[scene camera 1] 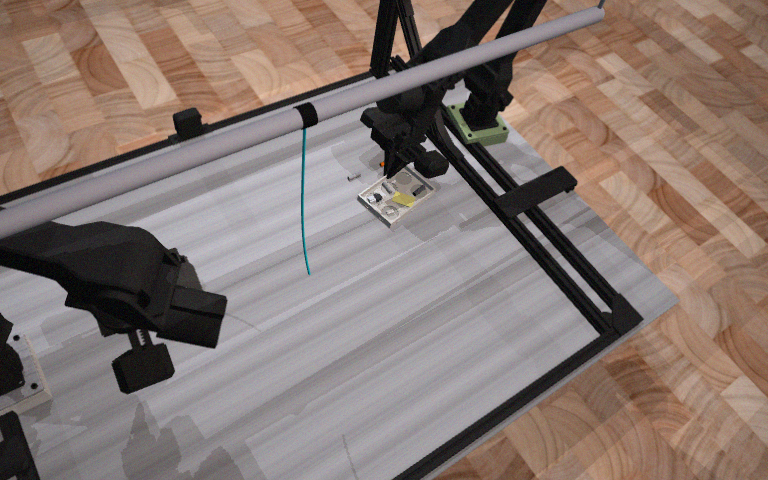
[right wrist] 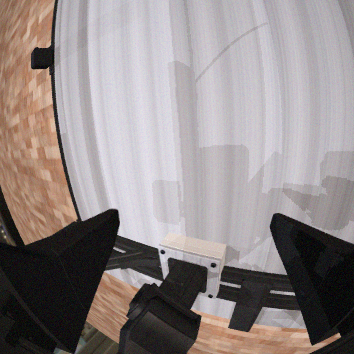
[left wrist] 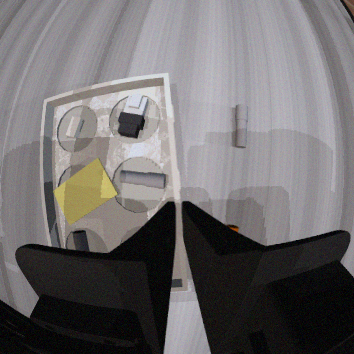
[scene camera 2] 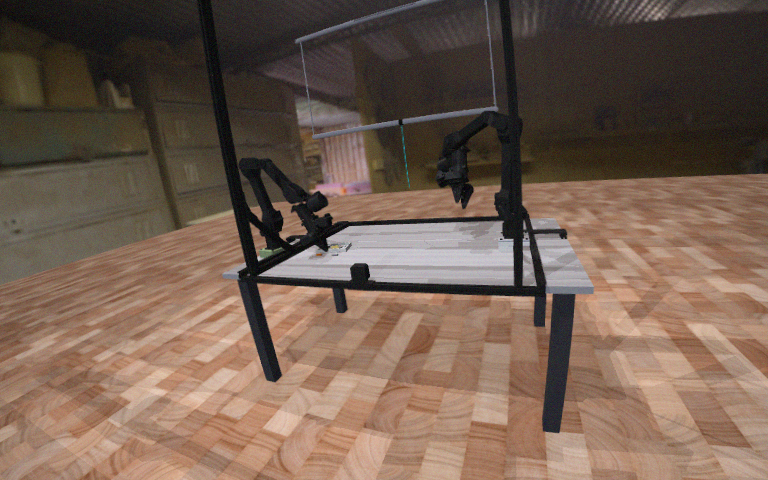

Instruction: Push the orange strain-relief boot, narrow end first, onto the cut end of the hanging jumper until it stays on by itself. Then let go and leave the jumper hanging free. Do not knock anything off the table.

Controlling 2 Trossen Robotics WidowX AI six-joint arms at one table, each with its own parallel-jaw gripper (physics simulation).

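Places are measured from the left arm's base along level axes (x ahead, y left, z up), in metres.
Pixels of known places: left gripper, fingertip midpoint: (scene camera 1: 387,177) (left wrist: 177,208) (scene camera 2: 327,251); right gripper, fingertip midpoint: (right wrist: 198,220) (scene camera 2: 460,205); left arm's base at its link origin: (scene camera 1: 478,118) (scene camera 2: 274,247); right arm's base at its link origin: (right wrist: 187,274) (scene camera 2: 513,236).
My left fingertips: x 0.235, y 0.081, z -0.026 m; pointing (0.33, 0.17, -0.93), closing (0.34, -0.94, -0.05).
Note:
For each thing: its top centre in the pictures, then the offset to it from my left fingertips. "spot": a spot on its surface instead.
- orange boot at its top centre: (left wrist: 229,247) (scene camera 1: 385,161) (scene camera 2: 318,253) 0.012 m back, 0.037 m right, 0.001 m up
- teal jumper at a spot on its surface: (scene camera 1: 302,198) (scene camera 2: 405,153) spot: 0.255 m ahead, 0.255 m left, 0.340 m up
- tray at a spot on its surface: (left wrist: 171,110) spot: 0.049 m ahead, 0.021 m left, 0.008 m up
- yellow piece at its top centre: (left wrist: 81,192) (scene camera 1: 403,199) 0.012 m back, 0.058 m left, 0.001 m down
- grey sleeve at its top centre: (left wrist: 243,123) (scene camera 1: 354,174) 0.059 m ahead, 0.021 m right, 0.001 m up
The orange boot (scene camera 1: 382,164) (scene camera 2: 319,254) (left wrist: 233,227) lies on the table beside the parts tray; in the left wrist view a finger hides most of it. Its narrow end cannot be told. The teal jumper (scene camera 1: 302,198) (scene camera 2: 404,158) hangs from a black clip on the bar, its cut end free above the table. My left gripper (scene camera 1: 388,174) (scene camera 2: 324,249) (left wrist: 177,208) is shut and empty, its tips low at the tray's edge, beside the boot. My right gripper (scene camera 2: 461,204) (right wrist: 198,220) is wide open and empty, high above the table, away from the jumper.
The tray (scene camera 1: 373,212) (scene camera 2: 349,246) (left wrist: 171,110) holds a yellow piece (scene camera 1: 403,198) (left wrist: 86,192) and several small parts. A grey sleeve (scene camera 1: 353,177) (left wrist: 241,125) lies outside it. The grey bar (scene camera 1: 226,141) (scene camera 2: 356,129) crosses above the table. Black frame rails run along the table edges.

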